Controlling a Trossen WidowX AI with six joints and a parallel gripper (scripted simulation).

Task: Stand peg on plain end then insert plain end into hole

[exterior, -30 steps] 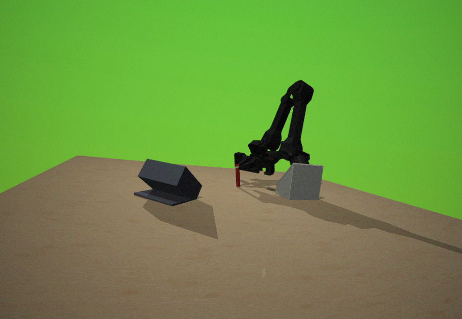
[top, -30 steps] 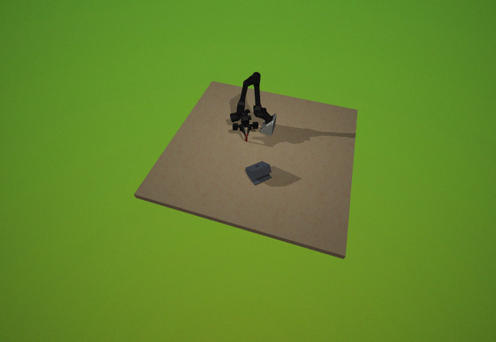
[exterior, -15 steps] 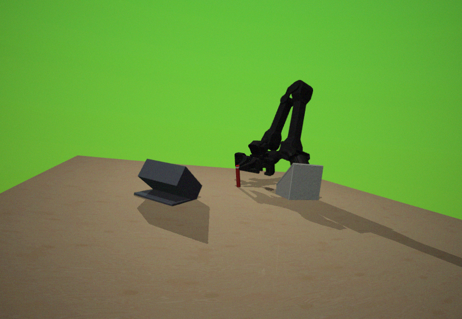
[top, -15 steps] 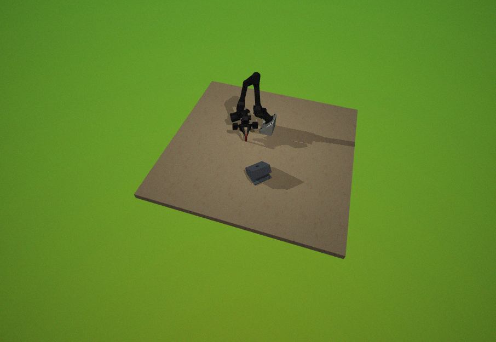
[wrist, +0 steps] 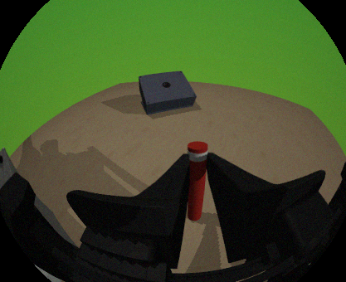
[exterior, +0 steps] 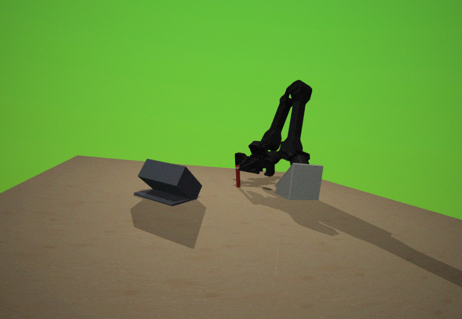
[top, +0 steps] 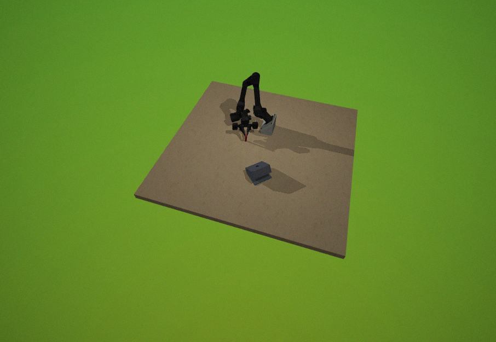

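Now: gripper tip 1 cm above the red peg. Round my gripper tip: flat base plate (29 cm ahead, 14 cm to the left, 7 cm below); then panel (27 cm ahead, 13 cm to the left, 3 cm below).
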